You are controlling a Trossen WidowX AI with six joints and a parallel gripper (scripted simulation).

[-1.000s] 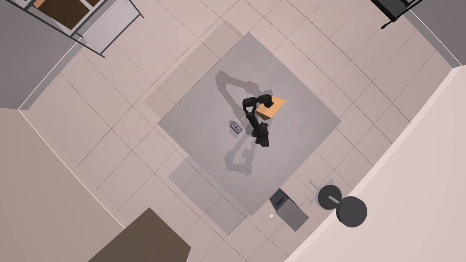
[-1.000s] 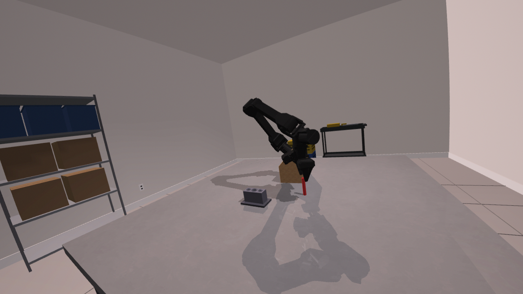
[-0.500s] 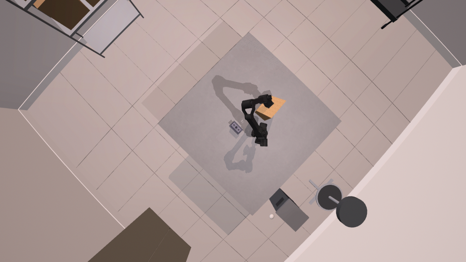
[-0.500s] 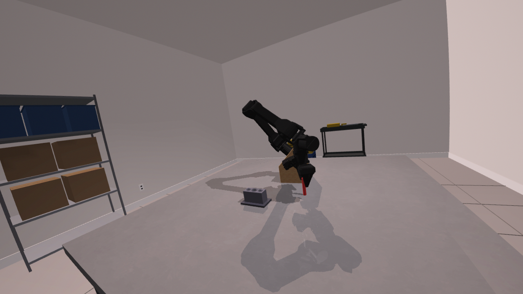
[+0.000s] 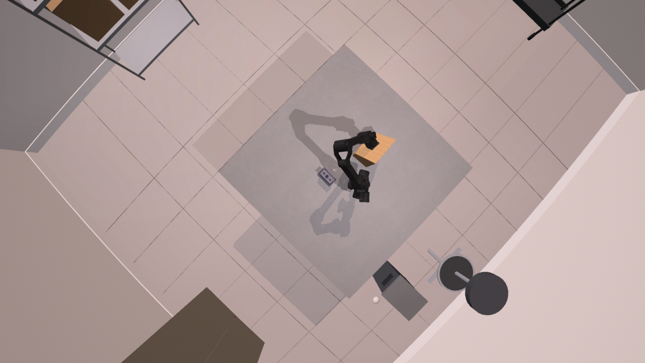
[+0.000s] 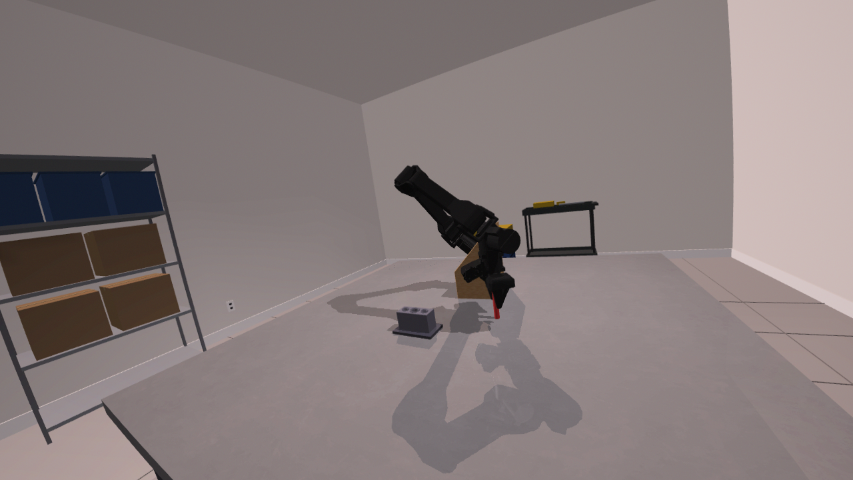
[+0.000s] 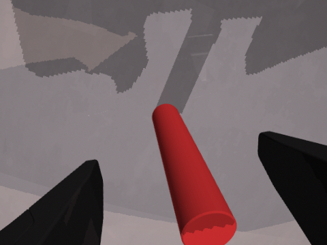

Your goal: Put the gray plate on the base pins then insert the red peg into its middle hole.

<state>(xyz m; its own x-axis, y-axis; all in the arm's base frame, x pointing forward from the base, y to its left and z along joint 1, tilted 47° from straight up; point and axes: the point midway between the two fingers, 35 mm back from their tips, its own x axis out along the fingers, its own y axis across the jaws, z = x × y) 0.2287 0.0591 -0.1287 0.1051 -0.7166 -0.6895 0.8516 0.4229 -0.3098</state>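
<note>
The red peg is right at my gripper tip. From my gripper tip the other things lie so: base (190 mm to the right, 120 mm ahead, 30 mm below); then gray plate (190 mm to the right, 120 mm ahead).
</note>
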